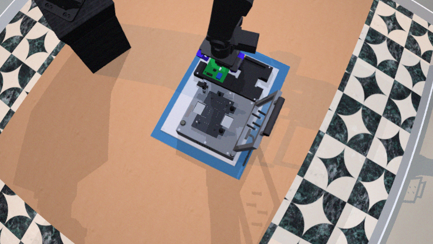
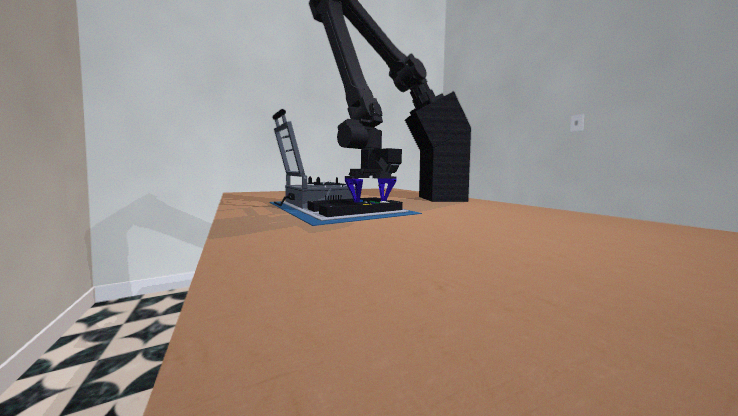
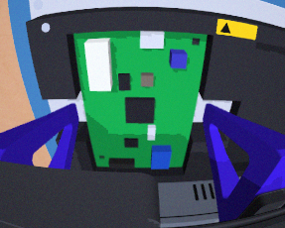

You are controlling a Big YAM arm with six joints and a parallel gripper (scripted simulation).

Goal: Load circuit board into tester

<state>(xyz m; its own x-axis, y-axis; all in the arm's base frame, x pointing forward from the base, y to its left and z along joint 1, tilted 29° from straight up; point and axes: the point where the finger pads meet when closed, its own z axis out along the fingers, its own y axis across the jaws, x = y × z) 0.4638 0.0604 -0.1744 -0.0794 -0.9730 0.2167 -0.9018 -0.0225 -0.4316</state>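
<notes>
The green circuit board is right at my hand. Also, from my hand: black plate 17 cm to the right, 5 cm ahead, 5 cm above; then tester 14 cm to the right, 9 cm above, 8 cm ahead; then dark latch hook 11 cm to the right, 6 cm above, 1 cm behind.
</notes>
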